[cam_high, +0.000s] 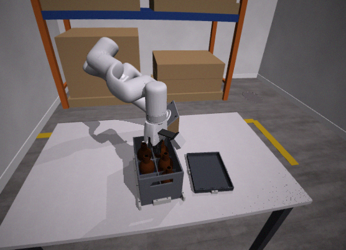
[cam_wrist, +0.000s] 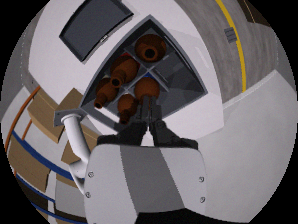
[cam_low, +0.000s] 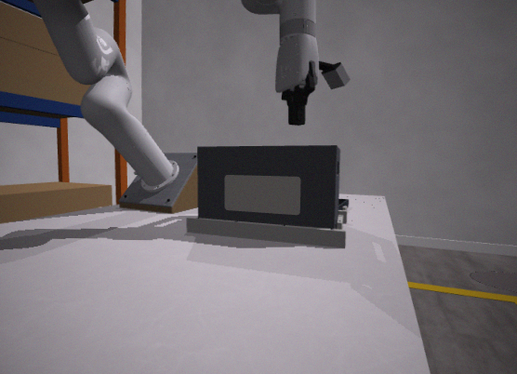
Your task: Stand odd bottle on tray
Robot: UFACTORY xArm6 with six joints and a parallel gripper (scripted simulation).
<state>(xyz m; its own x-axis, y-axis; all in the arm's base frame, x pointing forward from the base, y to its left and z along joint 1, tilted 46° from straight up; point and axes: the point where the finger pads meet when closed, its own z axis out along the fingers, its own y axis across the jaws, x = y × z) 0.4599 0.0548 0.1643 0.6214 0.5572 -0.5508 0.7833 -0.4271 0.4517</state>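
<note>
Now: hand 50 mm past the dark grey crate and 160 mm above it. From my hand the other things lie so: glass bottle: 150 mm behind, 30 mm to the left, 160 mm below; dark tray: 60 mm behind, 270 mm to the left, 230 mm below.
</note>
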